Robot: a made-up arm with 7 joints.
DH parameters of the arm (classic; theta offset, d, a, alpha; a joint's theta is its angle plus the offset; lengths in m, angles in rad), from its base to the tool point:
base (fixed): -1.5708 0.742 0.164 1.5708
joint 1: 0 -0.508 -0.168 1.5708
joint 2: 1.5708 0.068 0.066 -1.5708
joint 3: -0.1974 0 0.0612 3.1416
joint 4: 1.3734 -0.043 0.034 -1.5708
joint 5: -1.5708 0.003 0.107 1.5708
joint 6: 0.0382 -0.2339 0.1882 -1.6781
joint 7: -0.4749 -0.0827 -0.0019 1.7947
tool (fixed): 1.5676 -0.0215 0 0
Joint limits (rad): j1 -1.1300..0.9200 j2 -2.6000..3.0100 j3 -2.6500..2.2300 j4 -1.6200..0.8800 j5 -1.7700..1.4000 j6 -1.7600..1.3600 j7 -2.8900..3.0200
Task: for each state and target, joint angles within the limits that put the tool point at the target. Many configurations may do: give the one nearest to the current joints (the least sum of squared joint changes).
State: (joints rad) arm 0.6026 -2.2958 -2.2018 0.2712 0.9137 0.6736 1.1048
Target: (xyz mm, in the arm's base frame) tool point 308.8 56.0 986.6
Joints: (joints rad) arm 0.1227 -2.3198 -2.3530 0.2463 1.1173 0.6324 1.0429
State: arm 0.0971 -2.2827 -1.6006 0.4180 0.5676 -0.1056 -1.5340
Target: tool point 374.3 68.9 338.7
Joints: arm 0.9200 -2.3628 -1.3740 0.7440 0.4543 -0.3411 -1.7235
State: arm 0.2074 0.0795 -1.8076 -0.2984 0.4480 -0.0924 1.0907
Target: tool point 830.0 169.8 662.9
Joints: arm 0.1937 -0.4165 -1.9970 0.0423 0.8171 -0.0930 1.1508
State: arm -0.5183 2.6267 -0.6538 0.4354 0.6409 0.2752 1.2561
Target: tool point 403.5 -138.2 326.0
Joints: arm -0.0073 2.5337 -0.5707 0.2502 0.9294 0.1965 1.2200
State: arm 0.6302 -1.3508 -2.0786 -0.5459 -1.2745 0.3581 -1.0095
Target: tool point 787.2 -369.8 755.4
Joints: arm 0.9200 -2.0098 -1.4297 0.1174 -1.7594 0.1523 -0.8691
